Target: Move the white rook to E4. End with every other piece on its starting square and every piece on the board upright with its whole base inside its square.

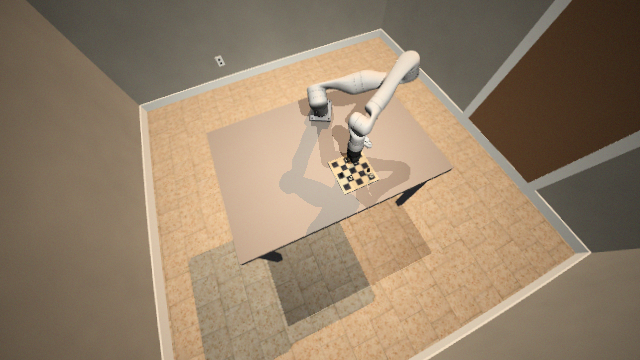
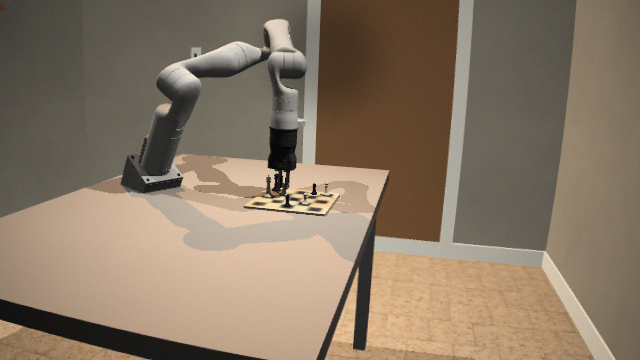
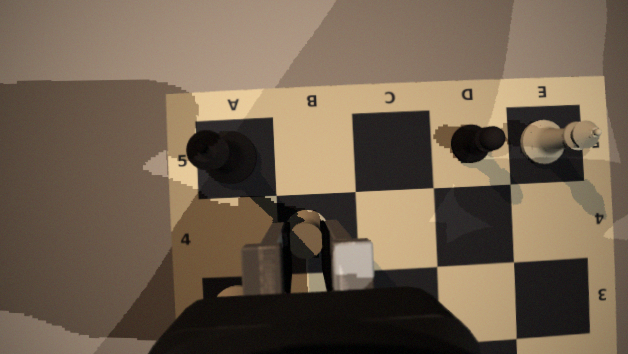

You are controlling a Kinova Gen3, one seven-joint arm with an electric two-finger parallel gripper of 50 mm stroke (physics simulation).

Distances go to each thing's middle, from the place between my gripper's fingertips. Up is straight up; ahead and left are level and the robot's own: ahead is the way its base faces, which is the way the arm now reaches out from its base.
My hand is 12 cm short of the white bishop (image 3: 542, 142) and 4 cm to the right of it. Round my hand: tall black piece (image 3: 229, 157): 4 cm behind, 4 cm to the left, 1 cm above; then chessboard (image 1: 360, 177): 4 cm ahead, 3 cm to the right, 2 cm below.
